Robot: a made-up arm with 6 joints. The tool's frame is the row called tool. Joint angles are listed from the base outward. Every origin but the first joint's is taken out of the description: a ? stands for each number. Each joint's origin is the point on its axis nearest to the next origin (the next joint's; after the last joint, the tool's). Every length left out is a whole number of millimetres.
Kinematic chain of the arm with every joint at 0, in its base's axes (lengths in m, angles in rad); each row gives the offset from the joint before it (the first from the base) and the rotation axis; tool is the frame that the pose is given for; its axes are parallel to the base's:
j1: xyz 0.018 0 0.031 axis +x
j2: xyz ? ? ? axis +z
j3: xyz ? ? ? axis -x
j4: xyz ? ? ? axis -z
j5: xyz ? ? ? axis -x
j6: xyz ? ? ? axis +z
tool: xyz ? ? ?
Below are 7 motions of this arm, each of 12 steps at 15 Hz.
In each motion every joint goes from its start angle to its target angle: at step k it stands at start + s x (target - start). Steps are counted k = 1, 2, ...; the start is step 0. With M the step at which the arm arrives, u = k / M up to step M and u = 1 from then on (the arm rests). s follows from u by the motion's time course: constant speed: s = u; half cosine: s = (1 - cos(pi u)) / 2; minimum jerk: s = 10 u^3 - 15 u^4 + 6 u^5.
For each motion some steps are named. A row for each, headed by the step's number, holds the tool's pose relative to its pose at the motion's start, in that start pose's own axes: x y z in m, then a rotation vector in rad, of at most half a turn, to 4 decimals.
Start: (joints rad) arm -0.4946 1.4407 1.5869 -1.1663 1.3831 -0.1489
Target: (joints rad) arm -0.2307 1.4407 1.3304 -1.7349 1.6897 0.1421
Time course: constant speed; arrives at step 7
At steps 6, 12:
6: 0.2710 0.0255 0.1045 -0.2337 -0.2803 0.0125
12: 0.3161 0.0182 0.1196 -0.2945 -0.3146 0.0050

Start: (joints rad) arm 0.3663 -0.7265 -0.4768 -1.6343 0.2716 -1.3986
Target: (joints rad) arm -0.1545 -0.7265 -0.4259 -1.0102 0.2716 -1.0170
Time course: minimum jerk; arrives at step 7
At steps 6, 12:
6: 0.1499 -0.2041 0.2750 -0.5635 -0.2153 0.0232
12: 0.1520 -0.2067 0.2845 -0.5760 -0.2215 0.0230

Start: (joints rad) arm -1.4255 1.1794 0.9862 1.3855 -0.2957 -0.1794
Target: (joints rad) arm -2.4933 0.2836 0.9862 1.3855 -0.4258 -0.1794
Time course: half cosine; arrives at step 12
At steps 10, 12:
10: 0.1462 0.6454 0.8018 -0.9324 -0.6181 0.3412
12: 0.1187 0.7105 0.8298 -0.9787 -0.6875 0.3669

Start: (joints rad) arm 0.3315 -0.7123 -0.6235 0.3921 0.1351 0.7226
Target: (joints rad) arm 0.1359 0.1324 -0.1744 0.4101 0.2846 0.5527
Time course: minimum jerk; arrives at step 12
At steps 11, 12:
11: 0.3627 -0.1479 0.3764 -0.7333 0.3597 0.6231
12: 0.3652 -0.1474 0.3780 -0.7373 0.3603 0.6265

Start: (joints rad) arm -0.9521 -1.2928 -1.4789 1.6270 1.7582 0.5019
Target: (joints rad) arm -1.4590 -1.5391 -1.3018 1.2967 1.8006 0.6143
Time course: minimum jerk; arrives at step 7
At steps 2, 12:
2: 0.0353 -0.0213 0.0512 -0.0176 -0.1097 -0.0478
12: 0.0888 -0.1599 0.4137 -0.1461 -0.7306 -0.3371

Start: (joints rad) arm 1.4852 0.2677 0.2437 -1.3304 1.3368 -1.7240
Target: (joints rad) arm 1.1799 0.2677 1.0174 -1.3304 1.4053 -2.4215
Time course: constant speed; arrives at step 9
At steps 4, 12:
4: 0.0888 -0.0769 0.0066 -0.0494 -0.1310 0.1515
12: 0.2317 -0.1205 0.0307 -0.0195 -0.2844 0.3509

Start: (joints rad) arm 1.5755 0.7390 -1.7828 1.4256 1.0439 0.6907
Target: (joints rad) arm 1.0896 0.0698 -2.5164 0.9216 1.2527 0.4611
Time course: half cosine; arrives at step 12
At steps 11, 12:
11: 0.3062 0.4108 0.2716 0.0924 -0.7781 0.0394
12: 0.3103 0.4150 0.2817 0.0895 -0.7954 0.0380

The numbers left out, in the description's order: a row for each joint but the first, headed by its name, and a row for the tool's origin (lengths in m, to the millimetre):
j2: 0 -0.396 -0.122
j3: -0.215 -0.001 0
j4: 0 -0.111 -0.155
j5: 0.167 -0.397 0
j6: 0 0.022 -0.011
tool: 0.061 0.061 0

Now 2 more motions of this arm.
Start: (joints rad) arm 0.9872 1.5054 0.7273 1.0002 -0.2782 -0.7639
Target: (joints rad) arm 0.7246 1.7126 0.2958 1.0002 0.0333 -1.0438
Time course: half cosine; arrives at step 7
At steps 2, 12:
2: 0.0254 0.0202 -0.0250 -0.0807 0.0415 -0.0112
12: 0.0811 0.0814 -0.1266 -0.4796 0.1535 -0.0188

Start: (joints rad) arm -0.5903 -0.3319 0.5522 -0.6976 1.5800 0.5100
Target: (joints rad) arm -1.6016 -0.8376 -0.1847 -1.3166 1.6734 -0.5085
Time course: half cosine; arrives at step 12
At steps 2, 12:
2: -0.0168 -0.0203 -0.0114 -0.0172 0.0081 -0.0610
12: -0.2286 -0.5257 -0.0256 -0.5812 -0.0641 -1.1131

